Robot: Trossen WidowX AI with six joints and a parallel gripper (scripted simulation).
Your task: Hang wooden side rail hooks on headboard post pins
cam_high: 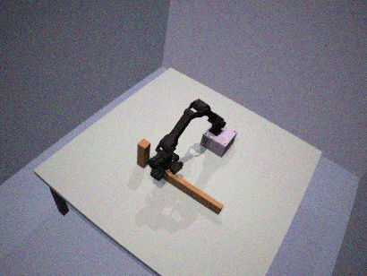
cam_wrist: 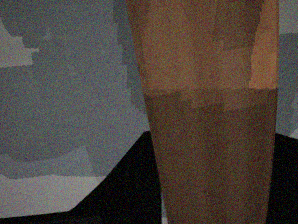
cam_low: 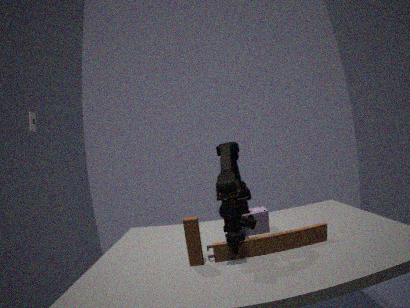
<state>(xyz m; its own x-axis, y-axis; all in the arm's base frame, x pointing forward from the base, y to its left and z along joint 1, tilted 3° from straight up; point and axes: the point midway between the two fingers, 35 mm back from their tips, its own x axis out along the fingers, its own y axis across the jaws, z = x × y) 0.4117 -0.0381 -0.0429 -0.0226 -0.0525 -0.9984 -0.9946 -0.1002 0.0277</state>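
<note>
Right now the headboard post is 2 cm ahead of my gripper tip, 14 cm to the right of it and 7 cm above it.
</note>
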